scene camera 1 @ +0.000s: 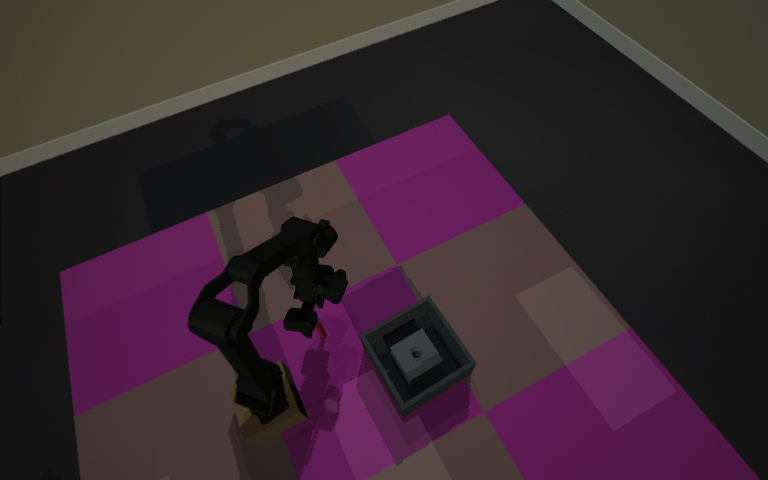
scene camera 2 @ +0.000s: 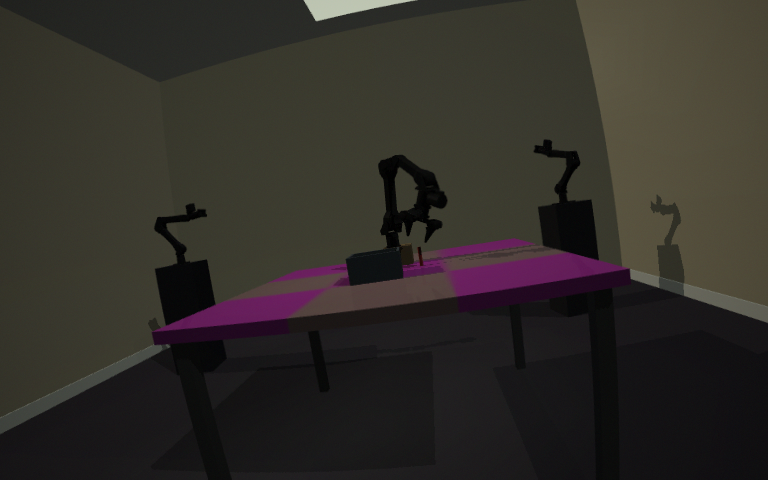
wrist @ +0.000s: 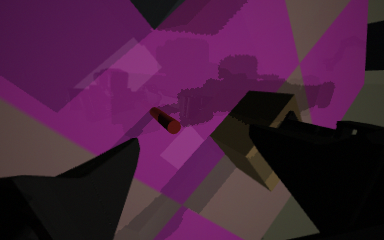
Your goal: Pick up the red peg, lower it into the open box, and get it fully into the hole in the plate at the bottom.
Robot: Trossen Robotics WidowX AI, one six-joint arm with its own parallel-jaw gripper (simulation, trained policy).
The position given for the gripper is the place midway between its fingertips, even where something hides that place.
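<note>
The gripper (scene camera 1: 315, 322) is in view; the gripper (scene camera 2: 416, 239) can be seen again, and the wrist view shows the gripper (wrist: 195, 136) too. With it in the scene are a dark box (scene camera 1: 458, 363) and a grey plate (scene camera 1: 418, 344). The dark box (scene camera 2: 381, 265) is visible a second time, but scene camera 2 does not show the grey plate, which is hidden by the dark box. In the wrist view the grey plate is out of frame.
</note>
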